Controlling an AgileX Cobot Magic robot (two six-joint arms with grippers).
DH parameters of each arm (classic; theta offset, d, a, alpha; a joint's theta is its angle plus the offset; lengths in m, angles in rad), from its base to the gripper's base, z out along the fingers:
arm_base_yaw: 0 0.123 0 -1.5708
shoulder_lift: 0.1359 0 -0.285 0
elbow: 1.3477 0 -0.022 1.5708
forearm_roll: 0 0.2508 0 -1.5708
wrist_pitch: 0 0 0.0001 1.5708
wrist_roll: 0 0.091 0 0
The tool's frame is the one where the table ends.
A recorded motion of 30 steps. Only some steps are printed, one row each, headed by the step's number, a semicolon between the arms.
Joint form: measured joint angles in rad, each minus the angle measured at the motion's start. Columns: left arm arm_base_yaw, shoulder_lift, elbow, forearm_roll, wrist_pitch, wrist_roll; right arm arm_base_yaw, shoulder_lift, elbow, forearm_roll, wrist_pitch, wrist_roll.
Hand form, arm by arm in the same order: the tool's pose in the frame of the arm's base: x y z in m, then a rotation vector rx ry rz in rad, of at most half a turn. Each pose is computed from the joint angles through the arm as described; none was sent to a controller.
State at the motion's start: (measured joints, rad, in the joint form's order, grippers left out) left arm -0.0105 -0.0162 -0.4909 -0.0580 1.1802 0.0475; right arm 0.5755 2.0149 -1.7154 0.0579 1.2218 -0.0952
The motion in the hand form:
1: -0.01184 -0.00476 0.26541 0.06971 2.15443 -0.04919; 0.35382 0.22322 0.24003 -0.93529 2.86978 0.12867
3: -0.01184 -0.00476 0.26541 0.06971 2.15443 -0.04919; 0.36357 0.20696 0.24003 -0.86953 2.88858 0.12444
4: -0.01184 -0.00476 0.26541 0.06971 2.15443 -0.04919; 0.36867 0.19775 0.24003 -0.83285 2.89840 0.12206
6: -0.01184 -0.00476 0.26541 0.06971 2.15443 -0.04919; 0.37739 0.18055 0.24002 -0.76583 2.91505 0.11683
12: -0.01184 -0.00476 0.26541 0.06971 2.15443 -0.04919; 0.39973 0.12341 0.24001 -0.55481 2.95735 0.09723
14: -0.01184 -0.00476 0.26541 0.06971 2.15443 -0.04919; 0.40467 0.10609 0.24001 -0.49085 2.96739 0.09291
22: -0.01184 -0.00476 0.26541 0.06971 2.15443 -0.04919; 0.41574 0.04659 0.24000 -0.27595 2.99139 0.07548
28: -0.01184 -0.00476 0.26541 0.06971 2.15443 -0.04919; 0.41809 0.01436 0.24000 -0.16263 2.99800 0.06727
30: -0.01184 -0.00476 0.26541 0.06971 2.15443 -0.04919; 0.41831 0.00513 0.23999 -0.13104 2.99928 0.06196
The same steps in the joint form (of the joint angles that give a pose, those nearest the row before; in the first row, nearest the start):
1: 0.0000 0.0000 0.0000 0.0000 0.0000 0.0000; -0.0245 0.0000 0.0000 0.0000 0.0000 0.0000
3: 0.0000 0.0000 0.0000 0.0000 0.0000 0.0000; -0.0698 0.0000 0.0000 0.0000 0.0000 0.0000
4: 0.0000 0.0000 0.0000 0.0000 0.0000 0.0000; -0.0950 0.0000 0.0000 0.0000 0.0000 0.0000
6: 0.0000 0.0000 0.0000 0.0000 0.0000 0.0000; -0.1410 0.0000 0.0000 -0.0006 0.0000 0.0000
12: 0.0000 0.0000 0.0000 0.0000 0.0000 0.0000; -0.2870 0.0000 0.0000 -0.0041 0.0000 -0.0022
14: 0.0000 0.0000 0.0000 0.0000 0.0000 0.0000; -0.3301 0.0000 0.0000 -0.0041 0.0000 -0.0022
22: 0.0000 0.0000 0.0000 0.0000 0.0000 0.0000; -0.4745 0.0000 0.0000 -0.0060 0.0000 -0.0022
28: 0.0000 0.0000 0.0000 0.0000 0.0000 0.0000; -0.5518 0.0000 0.0000 -0.0060 0.0000 -0.0039
30: 0.0000 0.0000 0.0000 0.0000 0.0000 0.0000; -0.5734 0.0000 0.0000 -0.0081 0.0000 -0.0039

